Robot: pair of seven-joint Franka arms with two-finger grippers.
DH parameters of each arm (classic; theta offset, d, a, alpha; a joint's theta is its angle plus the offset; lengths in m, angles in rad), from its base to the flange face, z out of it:
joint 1: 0 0.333 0 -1.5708
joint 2: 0 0 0 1.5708
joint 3: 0 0.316 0.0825 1.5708
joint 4: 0 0 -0.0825 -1.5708
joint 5: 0 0.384 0 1.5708
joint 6: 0 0 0.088 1.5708
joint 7: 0 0.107 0 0
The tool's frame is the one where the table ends.
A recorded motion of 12 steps. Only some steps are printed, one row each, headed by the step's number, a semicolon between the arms.
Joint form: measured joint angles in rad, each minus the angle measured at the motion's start. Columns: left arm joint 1, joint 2, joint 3, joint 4, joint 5, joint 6, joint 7; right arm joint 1, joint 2, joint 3, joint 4, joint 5, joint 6, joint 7.
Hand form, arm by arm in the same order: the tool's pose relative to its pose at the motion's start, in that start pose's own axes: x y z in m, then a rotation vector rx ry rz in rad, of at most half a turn. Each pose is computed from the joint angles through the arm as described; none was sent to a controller.
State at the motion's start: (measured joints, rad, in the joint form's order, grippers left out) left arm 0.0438 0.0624 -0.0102 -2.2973 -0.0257 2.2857 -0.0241; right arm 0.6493 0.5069 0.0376 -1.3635 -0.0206 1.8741 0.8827
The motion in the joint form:
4: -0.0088 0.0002 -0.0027 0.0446 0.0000 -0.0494 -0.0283; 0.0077 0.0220 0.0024 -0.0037 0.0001 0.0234 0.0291
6: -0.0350 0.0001 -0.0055 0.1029 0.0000 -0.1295 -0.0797; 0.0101 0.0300 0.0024 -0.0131 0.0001 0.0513 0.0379
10: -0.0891 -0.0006 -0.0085 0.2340 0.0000 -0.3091 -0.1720; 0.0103 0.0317 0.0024 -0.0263 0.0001 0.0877 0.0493
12: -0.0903 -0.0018 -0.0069 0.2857 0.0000 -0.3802 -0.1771; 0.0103 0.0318 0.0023 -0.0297 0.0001 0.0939 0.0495
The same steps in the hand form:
4: 0.0073 0.0067 -0.0149 0.0002 -0.0052 -0.0159; -0.0028 -0.0073 0.0152 -0.0004 -0.0031 0.0193
6: 0.0134 0.0230 -0.0335 0.0034 -0.0274 -0.0372; -0.0029 -0.0101 0.0229 0.0082 0.0030 0.0255
10: 0.0212 0.0563 -0.0777 0.0155 -0.0753 -0.0698; -0.0020 -0.0117 0.0272 0.0253 0.0160 0.0365
12: 0.0237 0.0572 -0.0965 0.0182 -0.0933 -0.0740; -0.0019 -0.0117 0.0283 0.0274 0.0177 0.0367

